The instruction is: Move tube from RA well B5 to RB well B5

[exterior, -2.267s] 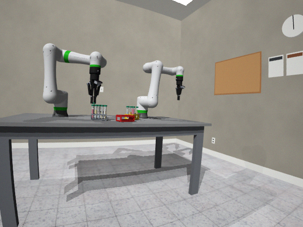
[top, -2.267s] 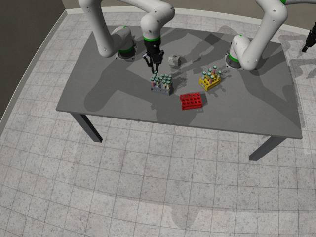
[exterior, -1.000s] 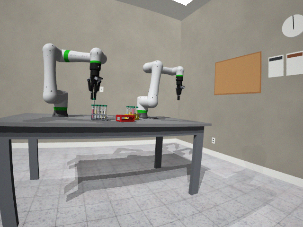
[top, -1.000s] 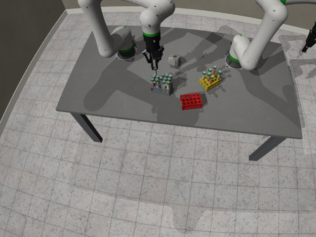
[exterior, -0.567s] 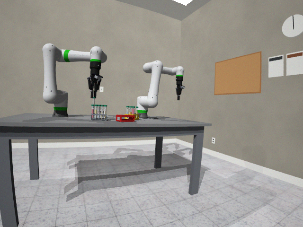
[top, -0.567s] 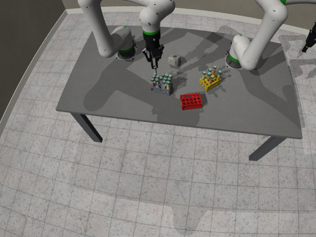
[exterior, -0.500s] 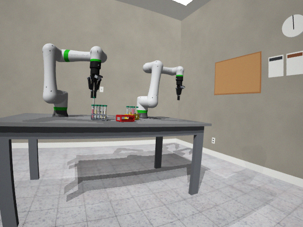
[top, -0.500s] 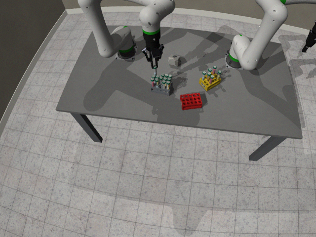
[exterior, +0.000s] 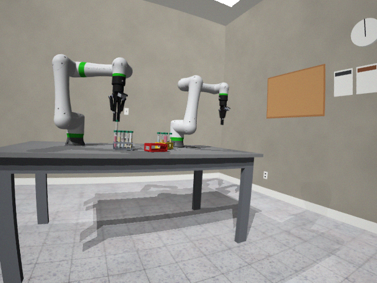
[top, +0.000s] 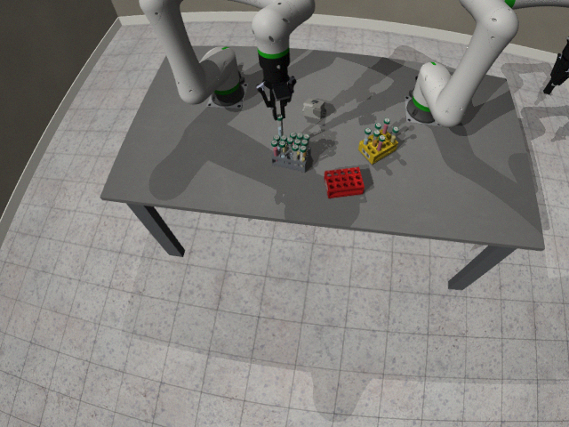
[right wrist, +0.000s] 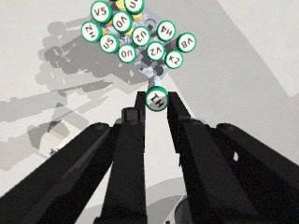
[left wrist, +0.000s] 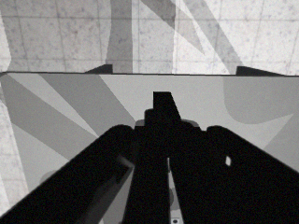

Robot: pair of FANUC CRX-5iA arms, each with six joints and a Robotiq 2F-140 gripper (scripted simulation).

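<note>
My right gripper is now 10 mm short of the green-capped tube marked h1 and 80 mm above it. The rest, counted from my right hand: grey rack RA: 50 mm ahead, 40 mm to the left, 190 mm below; small pale box: 210 mm behind, 110 mm to the left, 170 mm below; green-capped tube marked k2: 50 mm ahead, 10 mm to the right, 150 mm below.
</note>
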